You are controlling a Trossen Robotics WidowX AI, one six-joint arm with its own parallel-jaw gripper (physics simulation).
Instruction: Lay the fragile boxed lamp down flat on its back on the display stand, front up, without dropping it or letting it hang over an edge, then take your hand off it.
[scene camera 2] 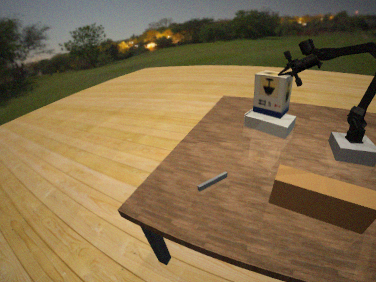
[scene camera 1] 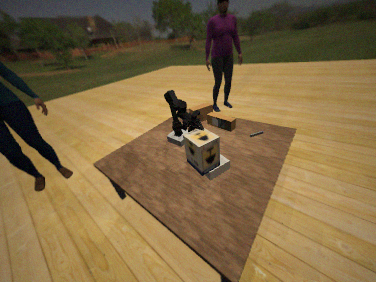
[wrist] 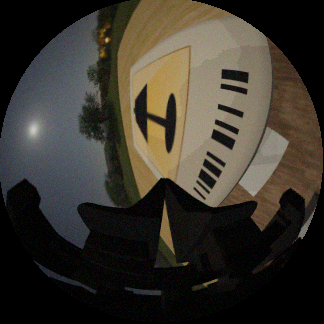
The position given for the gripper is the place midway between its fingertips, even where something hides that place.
Note:
In view: the gripper (wrist: 164, 181) and a white display stand (wrist: 272, 146).

